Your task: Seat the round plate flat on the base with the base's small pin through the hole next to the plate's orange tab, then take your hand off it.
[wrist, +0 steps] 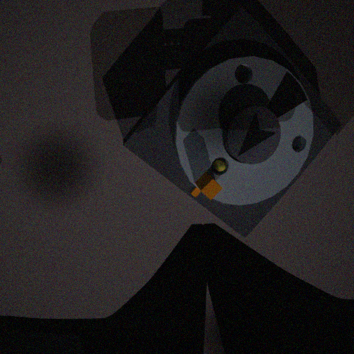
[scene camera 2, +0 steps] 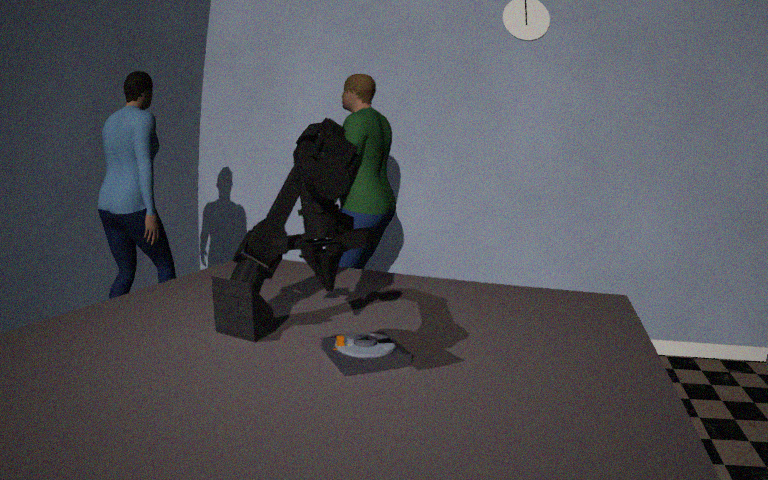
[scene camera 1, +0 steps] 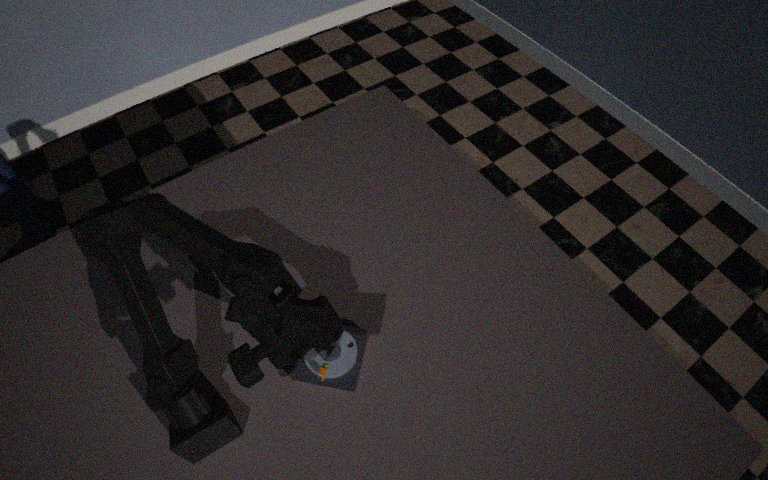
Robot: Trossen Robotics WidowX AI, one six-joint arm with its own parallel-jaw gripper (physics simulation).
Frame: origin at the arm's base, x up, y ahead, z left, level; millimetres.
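Seen in the pictures: gripper, fingertip midpoint: (scene camera 2: 330, 290) (scene camera 1: 299, 355); arm's base at its link origin: (scene camera 2: 240, 292) (scene camera 1: 195, 421).
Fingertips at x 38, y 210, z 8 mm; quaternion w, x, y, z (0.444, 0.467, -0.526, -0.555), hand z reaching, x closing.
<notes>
Offsets run from my fingertips to a thing's top centre. Level surfaces: height alone.
The pale round plate @(dx -77, dy +60, dz +21 mm) (scene camera 1: 344, 365) (scene camera 2: 368, 352) (wrist: 260, 182) lies on the dark square base @(dx -85, dy +60, dz +21 mm) (scene camera 1: 351, 384) (scene camera 2: 351, 369) (wrist: 244, 222) and looks flat. Its orange tab @(dx -77, dy +28, dz -13 mm) (scene camera 1: 322, 370) (scene camera 2: 339, 340) (wrist: 212, 189) is at the plate's edge. In the wrist view the small yellow pin (wrist: 220, 165) shows inside the hole next to the tab. A small orange mark (wrist: 195, 192) shows on the base beside the tab. My gripper (scene camera 2: 329, 287) (wrist: 202, 234) is shut and empty, raised above the table and apart from the plate. In scene camera 1 the arm hides its fingertips.
A round grey hub (wrist: 265, 147) with a dark arrow shape stands in the plate's middle. The plate has other holes (wrist: 299, 143) and a dark wedge (wrist: 289, 95). The arm's base block (scene camera 1: 206, 433) (scene camera 2: 233, 308) stands on the table @(dx -124 mm) (scene camera 1: 453, 339) (scene camera 2: 509, 396). Two people stand beyond the table.
</notes>
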